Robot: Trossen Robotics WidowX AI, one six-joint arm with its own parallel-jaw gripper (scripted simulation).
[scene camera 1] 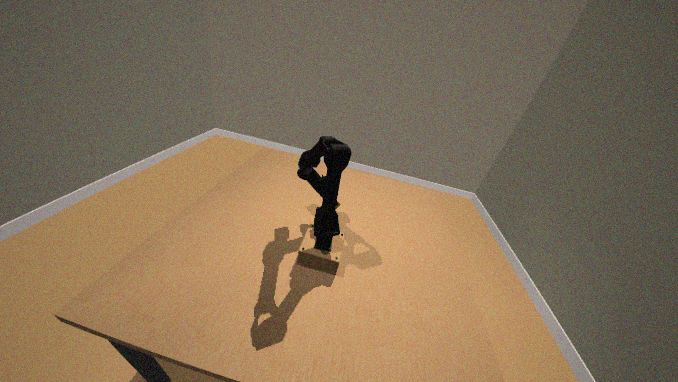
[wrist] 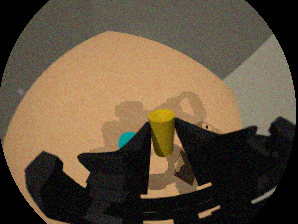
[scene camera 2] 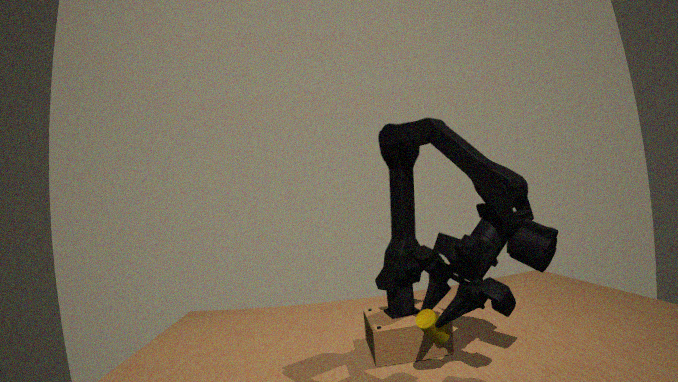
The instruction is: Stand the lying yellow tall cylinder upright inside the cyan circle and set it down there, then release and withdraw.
Path:
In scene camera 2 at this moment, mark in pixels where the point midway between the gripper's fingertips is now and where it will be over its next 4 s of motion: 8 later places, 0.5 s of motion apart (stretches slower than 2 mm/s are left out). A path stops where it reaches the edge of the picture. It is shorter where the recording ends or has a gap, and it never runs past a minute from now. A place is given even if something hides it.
My gripper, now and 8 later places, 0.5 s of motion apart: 428,321; 428,319; 429,316; 432,313; 436,310; 442,305; 449,301; 456,297; 459,305

